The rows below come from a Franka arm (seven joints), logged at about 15 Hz.
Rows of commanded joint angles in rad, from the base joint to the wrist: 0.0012, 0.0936, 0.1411, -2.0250, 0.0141, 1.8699, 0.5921; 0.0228, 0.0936, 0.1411, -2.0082, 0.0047, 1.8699, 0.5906; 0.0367, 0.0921, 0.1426, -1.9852, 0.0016, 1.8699, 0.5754; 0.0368, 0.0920, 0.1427, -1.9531, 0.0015, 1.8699, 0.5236; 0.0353, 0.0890, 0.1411, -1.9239, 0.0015, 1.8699, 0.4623; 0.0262, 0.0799, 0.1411, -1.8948, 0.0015, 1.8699, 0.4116; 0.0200, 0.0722, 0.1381, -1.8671, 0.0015, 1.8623, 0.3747; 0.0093, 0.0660, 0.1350, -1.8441, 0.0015, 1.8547, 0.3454; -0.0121, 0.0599, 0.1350, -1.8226, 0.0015, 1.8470, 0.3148; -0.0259, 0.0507, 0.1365, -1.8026, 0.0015, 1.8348, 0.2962; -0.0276, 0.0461, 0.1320, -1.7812, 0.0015, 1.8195, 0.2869; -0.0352, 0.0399, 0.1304, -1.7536, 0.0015, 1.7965, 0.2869; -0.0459, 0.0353, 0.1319, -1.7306, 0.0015, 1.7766, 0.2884; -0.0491, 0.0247, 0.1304, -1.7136, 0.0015, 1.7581, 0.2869; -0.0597, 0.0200, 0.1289, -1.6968, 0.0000, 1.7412, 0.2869
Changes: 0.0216, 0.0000, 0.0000, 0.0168, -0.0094, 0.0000, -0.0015; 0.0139, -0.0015, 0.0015, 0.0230, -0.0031, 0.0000, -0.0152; 0.0001, -0.0001, 0.0001, 0.0321, -0.0001, 0.0000, -0.0518; -0.0015, -0.0030, -0.0016, 0.0292, 0.0000, 0.0000, -0.0613; -0.0091, -0.0091, 0.0000, 0.0291, 0.0000, 0.0000, -0.0507; -0.0062, -0.0077, -0.0030, 0.0277, 0.0000, -0.0076, -0.0369; -0.0107, -0.0062, -0.0031, 0.0230, 0.0000, -0.0076, -0.0293; -0.0214, -0.0061, 0.0000, 0.0215, 0.0000, -0.0077, -0.0306; -0.0138, -0.0092, 0.0015, 0.0200, 0.0000, -0.0122, -0.0186; -0.0017, -0.0046, -0.0045, 0.0214, 0.0000, -0.0153, -0.0093; -0.0076, -0.0062, -0.0016, 0.0276, 0.0000, -0.0230, 0.0000; -0.0107, -0.0046, 0.0015, 0.0230, 0.0000, -0.0199, 0.0015; -0.0032, -0.0106, -0.0015, 0.0170, 0.0000, -0.0185, -0.0015; -0.0106, -0.0047, -0.0015, 0.0168, -0.0015, -0.0169, 0.0000
